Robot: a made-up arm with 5 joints.
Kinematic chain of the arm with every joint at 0, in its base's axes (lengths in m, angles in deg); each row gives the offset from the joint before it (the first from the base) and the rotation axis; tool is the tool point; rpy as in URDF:
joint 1: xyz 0.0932 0 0.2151 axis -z
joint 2: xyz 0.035 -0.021 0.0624 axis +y
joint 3: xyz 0.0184 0 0.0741 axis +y
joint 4: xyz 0.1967 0 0.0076 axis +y
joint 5: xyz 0.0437 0.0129 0 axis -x
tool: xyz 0 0 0 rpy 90 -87.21 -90
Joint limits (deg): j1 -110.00..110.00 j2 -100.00..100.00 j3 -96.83..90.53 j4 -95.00..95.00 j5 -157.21..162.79
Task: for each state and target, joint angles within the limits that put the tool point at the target. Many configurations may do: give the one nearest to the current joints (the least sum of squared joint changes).
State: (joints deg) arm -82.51 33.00 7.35 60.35 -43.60
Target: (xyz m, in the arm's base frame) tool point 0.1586 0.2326 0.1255
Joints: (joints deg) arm -76.22 52.26 -5.06 46.18 -43.60
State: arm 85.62 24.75 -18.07 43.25 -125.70
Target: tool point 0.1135 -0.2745 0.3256
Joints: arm 84.08 2.87 -4.44 61.92 -125.70
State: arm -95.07 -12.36 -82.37 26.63 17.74
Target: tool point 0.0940 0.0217 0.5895
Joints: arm -109.79 -13.46 -83.16 26.33 17.74
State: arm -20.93 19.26 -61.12 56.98 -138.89
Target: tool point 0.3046 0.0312 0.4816
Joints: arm -10.57 2.95 -53.05 84.59 -138.89
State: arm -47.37 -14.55 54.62 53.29 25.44
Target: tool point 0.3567 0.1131 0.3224
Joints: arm -24.85 -0.32 4.24 28.50 25.44
